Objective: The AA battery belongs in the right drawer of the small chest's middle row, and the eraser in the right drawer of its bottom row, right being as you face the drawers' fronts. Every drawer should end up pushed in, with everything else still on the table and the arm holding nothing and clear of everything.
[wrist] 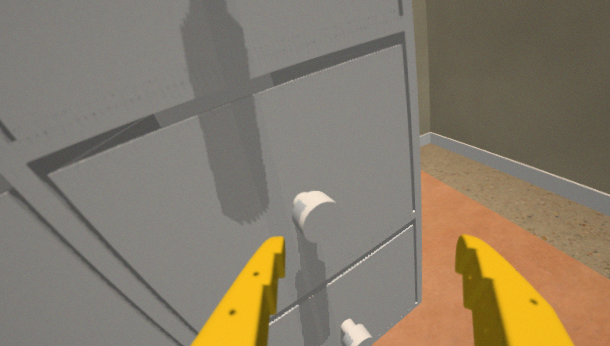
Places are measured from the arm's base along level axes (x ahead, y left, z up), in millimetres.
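Pixels of known places: end effector, tool point: (284,251).
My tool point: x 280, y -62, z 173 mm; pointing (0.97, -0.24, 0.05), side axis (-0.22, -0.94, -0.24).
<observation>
Behind a point stands the place of what it marks.
The small grey chest (411,120) @(x 326, y -143, z 178 mm) fills the left and centre of the wrist view, its fronts seen at a slant. The right drawer of its middle row (350,130) @(x 318, y -105, z 188 mm) has a round white knob (322,217) @(x 294, y -78, z 168 mm). A dark gap runs along its top edge; its front looks about flush with the chest. The right drawer of the bottom row (385,275) @(x 320, y -112, z 76 mm) shows below it with its own white knob (356,334) @(x 299, y -78, z 65 mm), cut by the lower image edge. My gripper (371,241) is open and empty, its jaws wide apart, with the middle knob drawn between them, nearer the left jaw. The AA battery and the eraser do not show.
Part of a top-row drawer front (310,25) @(x 316, y -98, z 231 mm) shows above, and part of a left-column front (30,265) @(x 292, y 12, z 193 mm) at the left. The orange table top (450,215) @(x 401, y -251, z 0 mm) extends right of the chest. Beyond it are a speckled floor (490,175) and a wall (520,85). The arm's shadow falls on the fronts.
</observation>
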